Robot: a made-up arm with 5 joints. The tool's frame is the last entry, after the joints. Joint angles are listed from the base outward.
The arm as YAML. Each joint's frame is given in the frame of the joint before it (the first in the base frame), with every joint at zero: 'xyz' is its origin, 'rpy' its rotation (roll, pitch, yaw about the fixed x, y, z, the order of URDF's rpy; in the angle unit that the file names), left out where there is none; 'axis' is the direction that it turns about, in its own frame. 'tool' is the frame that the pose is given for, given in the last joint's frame.
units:
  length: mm
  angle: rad
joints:
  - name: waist
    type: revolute
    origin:
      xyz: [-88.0, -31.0, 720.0]
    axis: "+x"
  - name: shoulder
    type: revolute
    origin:
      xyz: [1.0, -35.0, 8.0]
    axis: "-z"
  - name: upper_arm
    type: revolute
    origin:
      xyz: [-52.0, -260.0, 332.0]
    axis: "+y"
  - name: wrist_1
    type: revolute
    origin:
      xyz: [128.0, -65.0, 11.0]
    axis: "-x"
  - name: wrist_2
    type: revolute
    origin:
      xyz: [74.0, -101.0, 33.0]
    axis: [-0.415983, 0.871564, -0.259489]
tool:
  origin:
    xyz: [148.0, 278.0, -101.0]
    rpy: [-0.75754, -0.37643, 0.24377]
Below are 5 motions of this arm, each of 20 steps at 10 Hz.
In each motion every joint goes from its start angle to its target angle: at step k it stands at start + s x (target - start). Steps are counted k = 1, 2, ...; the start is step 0. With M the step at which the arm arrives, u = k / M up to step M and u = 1 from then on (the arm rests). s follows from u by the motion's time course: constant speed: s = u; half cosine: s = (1 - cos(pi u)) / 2; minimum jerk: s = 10 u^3 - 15 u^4 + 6 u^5.
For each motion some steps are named. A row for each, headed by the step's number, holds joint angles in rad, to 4 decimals.
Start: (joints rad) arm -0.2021 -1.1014 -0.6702 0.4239 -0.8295
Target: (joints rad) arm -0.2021 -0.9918 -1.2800 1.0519 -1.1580
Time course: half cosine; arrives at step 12
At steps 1, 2, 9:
1: -0.2021 -1.0995 -0.6806 0.4346 -0.8351
2: -0.2021 -1.0941 -0.7110 0.4660 -0.8515
9: -0.2021 -1.0079 -1.1907 0.9599 -1.1099

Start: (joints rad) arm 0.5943 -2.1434 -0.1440 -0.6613 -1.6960
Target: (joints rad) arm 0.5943 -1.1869 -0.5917 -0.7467 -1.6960
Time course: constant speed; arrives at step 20
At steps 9, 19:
9: 0.5943 -1.7130 -0.3455 -0.6997 -1.6960
19: 0.5943 -1.2347 -0.5693 -0.7424 -1.6960

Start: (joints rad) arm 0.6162 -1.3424 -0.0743 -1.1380 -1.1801
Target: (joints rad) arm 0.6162 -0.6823 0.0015 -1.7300 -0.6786
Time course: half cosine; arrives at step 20
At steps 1, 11, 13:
1: 0.6162 -1.3383 -0.0738 -1.1416 -1.1770
11: 0.6162 -0.9607 -0.0305 -1.4803 -0.8901
13: 0.6162 -0.8625 -0.0192 -1.5684 -0.8155

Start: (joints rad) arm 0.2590 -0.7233 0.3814 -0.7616 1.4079
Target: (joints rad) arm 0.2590 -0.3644 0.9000 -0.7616 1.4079
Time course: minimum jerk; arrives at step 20
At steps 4, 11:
4: 0.2590 -0.7025 0.4114 -0.7616 1.4079
11: 0.2590 -0.5104 0.6890 -0.7616 1.4079

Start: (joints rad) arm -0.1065 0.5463 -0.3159 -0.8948 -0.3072
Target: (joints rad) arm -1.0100 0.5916 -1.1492 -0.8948 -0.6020
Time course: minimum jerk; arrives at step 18
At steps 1, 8, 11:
1: -0.1079 0.5464 -0.3172 -0.8948 -0.3077
8: -0.4649 0.5643 -0.6465 -0.8948 -0.4241
11: -0.7404 0.5781 -0.9005 -0.8948 -0.5140

